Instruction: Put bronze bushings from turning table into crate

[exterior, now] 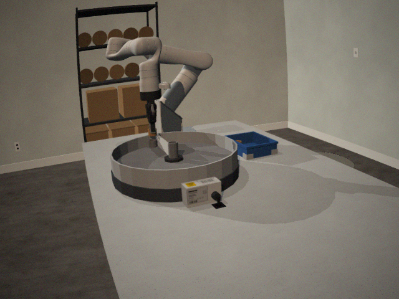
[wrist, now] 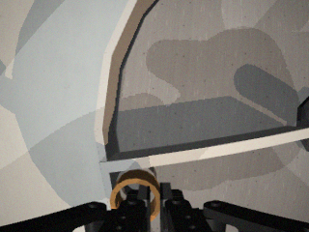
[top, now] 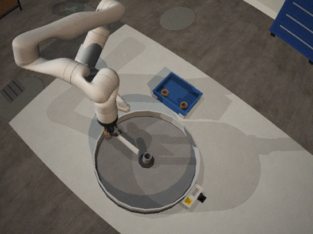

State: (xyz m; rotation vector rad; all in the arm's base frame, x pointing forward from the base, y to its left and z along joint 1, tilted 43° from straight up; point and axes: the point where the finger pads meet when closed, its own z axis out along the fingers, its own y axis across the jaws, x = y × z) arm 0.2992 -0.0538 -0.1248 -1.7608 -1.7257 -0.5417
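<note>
My hand is 50 mm short of the blue crate, 380 mm to the right of it and 110 mm above it. Also, from my hand: turning table: 170 mm ahead, 30 mm to the left, 80 mm below.
</note>
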